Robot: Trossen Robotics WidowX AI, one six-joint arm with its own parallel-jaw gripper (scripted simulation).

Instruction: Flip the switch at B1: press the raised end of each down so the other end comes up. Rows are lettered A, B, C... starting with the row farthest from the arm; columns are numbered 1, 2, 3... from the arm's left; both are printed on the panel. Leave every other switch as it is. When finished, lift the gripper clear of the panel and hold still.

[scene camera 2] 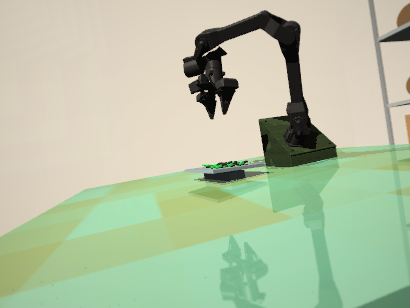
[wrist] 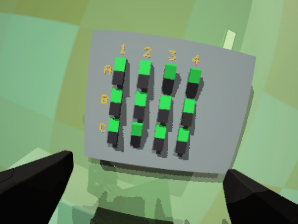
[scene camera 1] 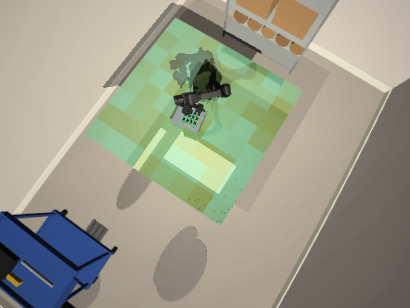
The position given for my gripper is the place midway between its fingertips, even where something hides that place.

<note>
My gripper (scene camera 2: 217,117) is open, holding nothing.
My gripper is seen too in the wrist view (wrist: 150,171).
</note>
